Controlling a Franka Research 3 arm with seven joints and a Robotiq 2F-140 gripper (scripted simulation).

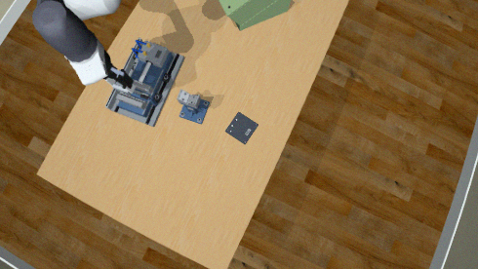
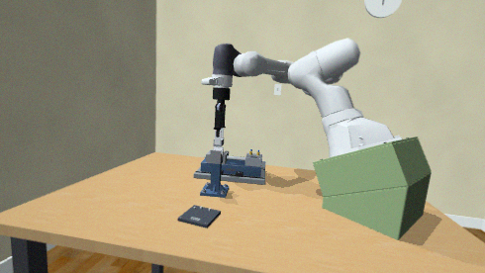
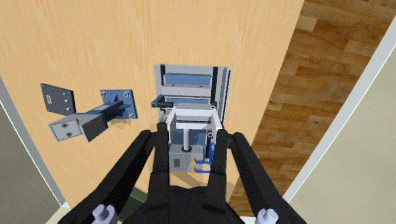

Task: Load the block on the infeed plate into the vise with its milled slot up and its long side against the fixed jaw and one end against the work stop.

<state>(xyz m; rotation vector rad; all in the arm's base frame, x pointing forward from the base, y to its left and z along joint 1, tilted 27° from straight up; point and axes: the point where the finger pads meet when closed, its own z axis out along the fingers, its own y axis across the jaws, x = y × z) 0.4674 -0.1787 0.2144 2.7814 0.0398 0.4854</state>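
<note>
Right now the grey part is 20 mm below my hand. Round my hand: vise (70 mm behind, 20 mm to the left, 130 mm below); then dark work stop rod (70 mm to the left, 80 mm below); then grey air cylinder (160 mm behind, 20 mm to the left, 90 mm below).
</note>
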